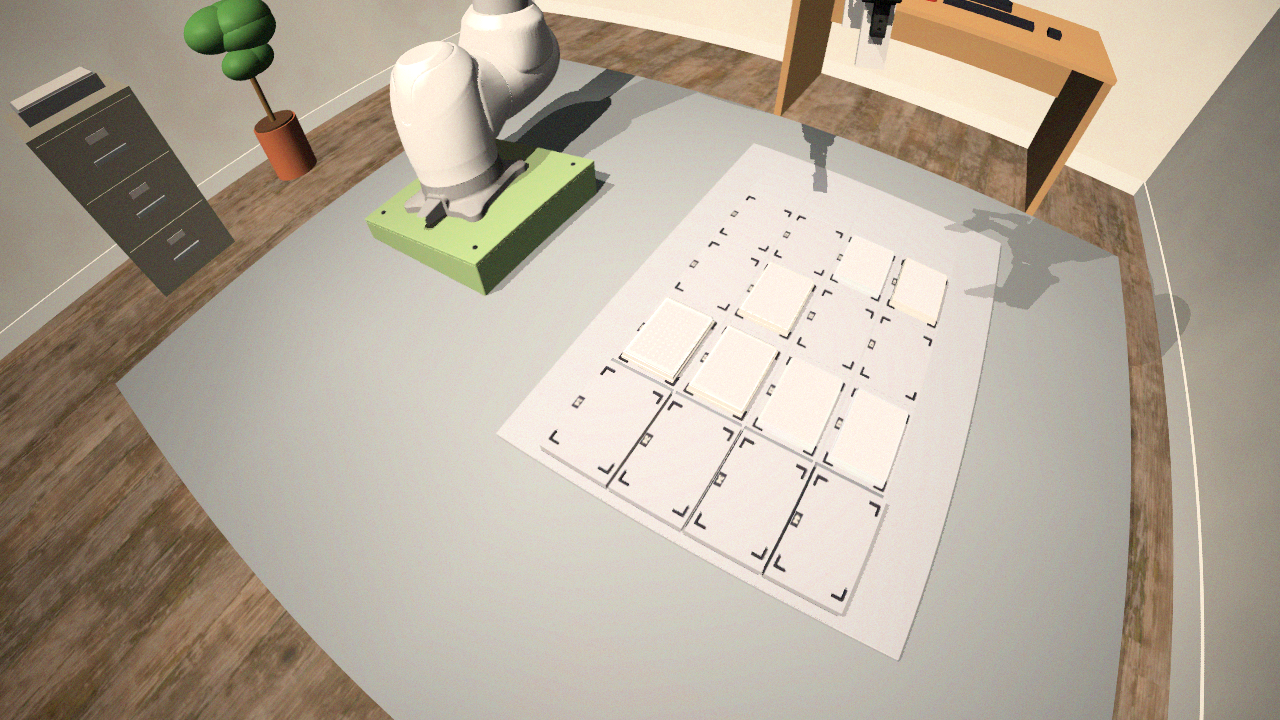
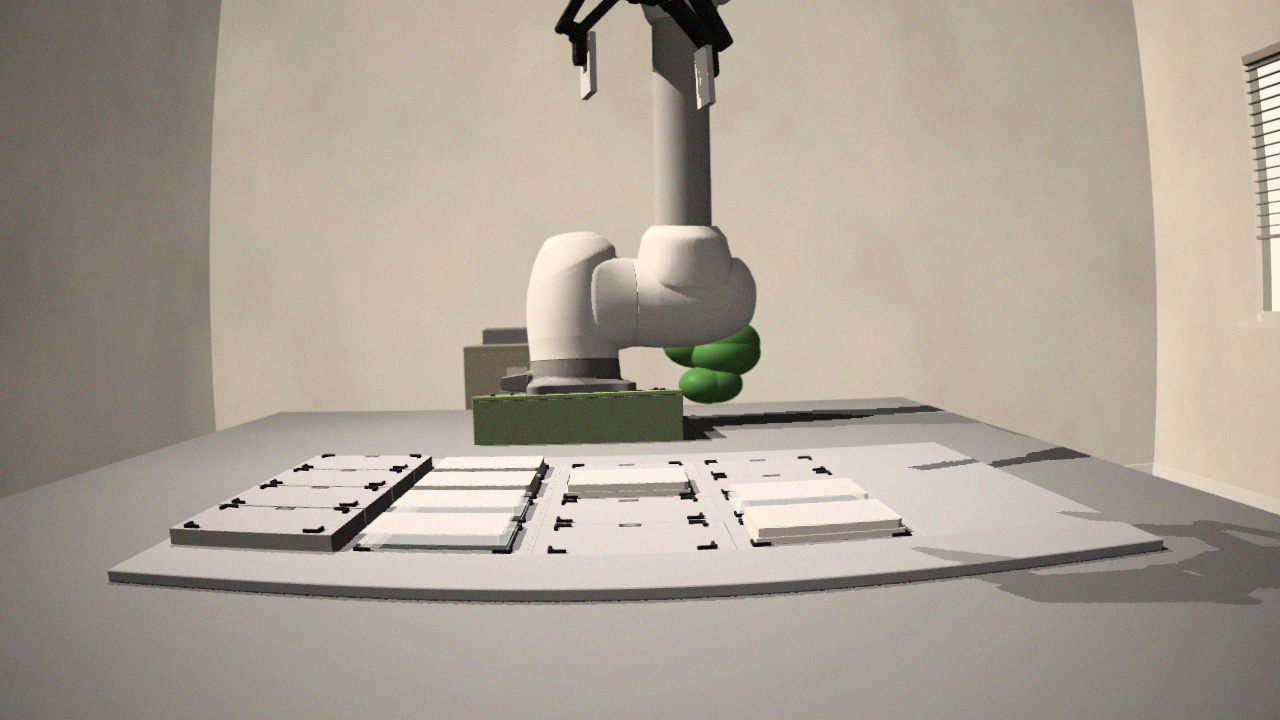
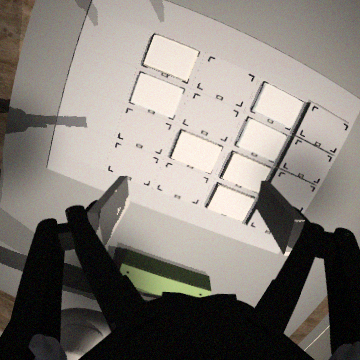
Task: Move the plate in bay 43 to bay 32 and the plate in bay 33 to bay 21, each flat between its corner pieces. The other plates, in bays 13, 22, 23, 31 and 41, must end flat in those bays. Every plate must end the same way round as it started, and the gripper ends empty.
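Places are measured from the arm's base along level axes (x ahead, y left, z up), in millimetres.
Pixels of known places: gripper, fingertip midpoint: (image 1: 860, 45) (image 2: 649, 100) (image 3: 193, 192); arm's base, link origin: (image 1: 466, 188) (image 2: 575, 392).
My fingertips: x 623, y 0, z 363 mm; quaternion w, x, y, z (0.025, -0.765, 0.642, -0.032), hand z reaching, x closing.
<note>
For each thing: its top centre in the pictures, then the offset to it from my fingertips. "spot": a spot on its surface instead.
- bay 43 plate, top centre: (image 2: 439, 523) (image 1: 871, 433) (image 3: 278, 105) 159 mm ahead, 230 mm right, 401 mm down
- bay 33 plate, top centre: (image 2: 460, 498) (image 1: 803, 399) (image 3: 262, 140) 54 mm ahead, 210 mm right, 401 mm down
- Bay 32, surface spot: (image 1: 836, 327) (image 3: 210, 117) spot: 83 mm ahead, 48 mm right, 416 mm down
- bay 21, surface spot: (image 1: 810, 243) (image 3: 142, 130) spot: 10 mm ahead, 135 mm left, 416 mm down
- bay 13, surface spot: (image 1: 667, 338) (image 3: 233, 204) spot: 157 mm back, 179 mm right, 401 mm down
- bay 23, surface spot: (image 1: 732, 369) (image 3: 248, 174) spot: 53 mm back, 198 mm right, 401 mm down
- bay 22, surface spot: (image 1: 776, 298) (image 3: 199, 153) spot: 23 mm back, 40 mm right, 401 mm down
- bay 31, surface spot: (image 1: 863, 265) (image 3: 159, 97) spot: 110 mm ahead, 101 mm left, 401 mm down
- bay 41, surface spot: (image 2: 823, 517) (image 1: 929, 292) (image 3: 173, 50) spot: 236 mm ahead, 87 mm left, 401 mm down
The bay 43 plate (image 1: 866, 437) (image 2: 436, 528) (image 3: 279, 106) and bay 33 plate (image 1: 799, 402) (image 3: 262, 139) lie flat between their corner pieces. Bay 32 (image 1: 836, 327) (image 3: 212, 118) and bay 21 (image 1: 810, 243) (image 3: 145, 132) hold no plate. Other pale plates lie flat: bay 13 (image 1: 667, 338) (image 3: 231, 202), bay 23 (image 1: 732, 369) (image 3: 246, 171), bay 22 (image 1: 776, 298) (image 3: 196, 150), bay 31 (image 1: 863, 265) (image 3: 157, 95) and bay 41 (image 1: 919, 291) (image 2: 823, 517) (image 3: 171, 57). My gripper (image 1: 870, 49) (image 2: 646, 102) (image 3: 193, 192) is open and empty, high above the board.
A raised column of bays (image 1: 758, 497) (image 2: 268, 519) with corner pieces stands beside the column with several plates. The bays lie on a pale board (image 1: 930, 573) (image 2: 1029, 528). The green robot base (image 1: 537, 214) (image 2: 577, 420) (image 3: 167, 281) is behind it. A desk (image 1: 966, 53) stands by the wall.
</note>
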